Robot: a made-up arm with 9 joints. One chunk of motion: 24 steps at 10 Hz.
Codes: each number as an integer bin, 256 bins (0 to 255) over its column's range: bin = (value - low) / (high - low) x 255, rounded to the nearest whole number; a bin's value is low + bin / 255 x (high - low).
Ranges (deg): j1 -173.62..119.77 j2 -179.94..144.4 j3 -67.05..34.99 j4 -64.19..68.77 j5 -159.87..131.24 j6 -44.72..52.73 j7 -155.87..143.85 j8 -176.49..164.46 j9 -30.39..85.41
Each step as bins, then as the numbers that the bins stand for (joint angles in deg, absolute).
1 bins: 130 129 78 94 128 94 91 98 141
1 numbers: -24.05 -15.86 -35.84 -15.18 -13.74 -8.80 -48.91 -45.46 33.64
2 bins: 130 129 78 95 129 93 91 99 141
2 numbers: -24.05 -15.86 -35.84 -14.66 -12.60 -9.18 -48.91 -44.12 33.64
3 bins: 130 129 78 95 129 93 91 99 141
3 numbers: -24.05 -15.86 -35.84 -14.66 -12.60 -9.18 -48.91 -44.12 33.64
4 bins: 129 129 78 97 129 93 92 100 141
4 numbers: -25.20 -15.86 -35.84 -13.61 -12.60 -9.18 -47.74 -42.78 33.64
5 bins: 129 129 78 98 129 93 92 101 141
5 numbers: -25.20 -15.86 -35.84 -13.09 -12.60 -9.18 -47.74 -41.45 33.64
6 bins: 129 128 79 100 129 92 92 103 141
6 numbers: -25.20 -17.13 -35.44 -12.05 -12.60 -9.56 -47.74 -38.77 33.64
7 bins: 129 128 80 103 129 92 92 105 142
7 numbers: -25.20 -17.13 -35.04 -10.48 -12.60 -9.56 -47.74 -36.10 34.09
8 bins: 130 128 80 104 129 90 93 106 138
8 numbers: -24.05 -17.13 -35.04 -9.96 -12.60 -10.33 -46.56 -34.76 32.28
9 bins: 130 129 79 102 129 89 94 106 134
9 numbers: -24.05 -15.86 -35.44 -11.01 -12.60 -10.71 -45.38 -34.76 30.46
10 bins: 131 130 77 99 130 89 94 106 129
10 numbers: -22.90 -14.59 -36.24 -12.57 -11.46 -10.71 -45.38 -34.76 28.19
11 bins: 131 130 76 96 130 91 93 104 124
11 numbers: -22.90 -14.59 -36.64 -14.13 -11.46 -9.94 -46.56 -37.44 25.92
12 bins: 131 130 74 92 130 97 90 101 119
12 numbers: -22.90 -14.59 -37.44 -16.22 -11.46 -7.65 -50.09 -41.45 23.65
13 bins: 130 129 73 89 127 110 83 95 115
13 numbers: -24.05 -15.86 -37.84 -17.78 -14.89 -2.68 -58.31 -49.47 21.83
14 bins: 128 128 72 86 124 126 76 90 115
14 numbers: -26.35 -17.13 -38.24 -19.35 -18.31 3.43 -66.54 -56.15 21.83
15 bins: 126 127 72 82 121 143 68 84 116
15 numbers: -28.65 -18.41 -38.24 -21.43 -21.74 9.93 -75.94 -64.18 22.29
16 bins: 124 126 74 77 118 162 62 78 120
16 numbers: -30.95 -19.68 -37.44 -24.04 -25.16 17.19 -83.00 -72.20 24.10
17 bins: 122 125 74 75 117 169 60 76 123
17 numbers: -33.25 -20.95 -37.44 -25.08 -26.30 19.86 -85.35 -74.87 25.47
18 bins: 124 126 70 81 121 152 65 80 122
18 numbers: -30.95 -19.68 -39.04 -21.96 -21.74 13.37 -79.47 -69.53 25.01
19 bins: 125 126 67 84 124 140 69 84 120
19 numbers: -29.80 -19.68 -40.24 -20.39 -18.31 8.78 -74.77 -64.18 24.10
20 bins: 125 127 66 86 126 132 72 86 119
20 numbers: -29.80 -18.41 -40.64 -19.35 -16.03 5.72 -71.24 -61.50 23.65
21 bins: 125 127 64 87 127 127 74 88 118
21 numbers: -29.80 -18.41 -41.44 -18.83 -14.89 3.81 -68.89 -58.83 23.20
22 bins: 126 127 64 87 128 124 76 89 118
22 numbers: -28.65 -18.41 -41.44 -18.83 -13.74 2.67 -66.54 -57.49 23.20
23 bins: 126 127 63 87 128 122 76 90 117
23 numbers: -28.65 -18.41 -41.84 -18.83 -13.74 1.90 -66.54 -56.15 22.74
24 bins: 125 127 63 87 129 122 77 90 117
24 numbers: -29.80 -18.41 -41.84 -18.83 -12.60 1.90 -65.37 -56.15 22.74
